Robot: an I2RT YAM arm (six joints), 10 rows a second.
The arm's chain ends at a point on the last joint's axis. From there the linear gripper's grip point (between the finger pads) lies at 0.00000 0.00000 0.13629 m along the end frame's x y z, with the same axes.
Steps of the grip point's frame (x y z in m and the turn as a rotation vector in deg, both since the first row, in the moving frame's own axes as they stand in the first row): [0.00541, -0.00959, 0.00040, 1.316, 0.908, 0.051]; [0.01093, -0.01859, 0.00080, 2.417, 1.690, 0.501]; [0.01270, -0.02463, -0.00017, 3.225, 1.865, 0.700]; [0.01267, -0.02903, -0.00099, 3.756, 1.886, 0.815]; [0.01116, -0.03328, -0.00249, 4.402, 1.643, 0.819]
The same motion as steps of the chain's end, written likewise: [0.00325, -0.00646, 0.00045, 1.316, 0.908, 0.051]; [0.00689, -0.01286, 0.00098, 2.417, 1.690, 0.501]; [0.00822, -0.01699, 0.00012, 3.225, 1.865, 0.700]; [0.00812, -0.02014, -0.00062, 3.756, 1.886, 0.815]; [0.00718, -0.02285, -0.00203, 4.402, 1.643, 0.819]
